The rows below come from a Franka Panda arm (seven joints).
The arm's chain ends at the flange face. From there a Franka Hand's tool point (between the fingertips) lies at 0.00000 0.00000 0.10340 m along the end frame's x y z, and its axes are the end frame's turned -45 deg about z.
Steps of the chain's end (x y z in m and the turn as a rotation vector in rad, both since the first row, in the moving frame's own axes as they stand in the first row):
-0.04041 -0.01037 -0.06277 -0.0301 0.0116 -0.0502
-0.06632 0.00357 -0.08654 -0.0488 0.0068 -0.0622
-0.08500 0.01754 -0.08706 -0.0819 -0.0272 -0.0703
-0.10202 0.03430 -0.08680 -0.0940 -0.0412 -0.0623
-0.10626 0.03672 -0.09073 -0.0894 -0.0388 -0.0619
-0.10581 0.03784 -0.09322 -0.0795 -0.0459 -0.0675
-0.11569 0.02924 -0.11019 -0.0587 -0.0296 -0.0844
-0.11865 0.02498 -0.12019 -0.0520 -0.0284 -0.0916
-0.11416 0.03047 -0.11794 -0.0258 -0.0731 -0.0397
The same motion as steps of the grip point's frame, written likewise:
-0.02252 -0.03283 -0.06282 -0.0295 -0.0131 -0.0502
-0.05236 -0.04021 -0.08667 -0.0393 -0.0297 -0.0622
-0.08033 -0.04343 -0.08744 -0.0387 -0.0771 -0.0703
-0.10613 -0.04373 -0.08734 -0.0373 -0.0956 -0.0623
-0.11034 -0.04519 -0.09122 -0.0358 -0.0907 -0.0619
-0.11064 -0.04530 -0.09366 -0.0238 -0.0887 -0.0675
-0.10884 -0.05873 -0.11041 -0.0206 -0.0624 -0.0844
-0.10735 -0.06424 -0.12037 -0.0167 -0.0569 -0.0916
-0.10956 -0.06249 -0.11825 0.0334 -0.0699 -0.0397

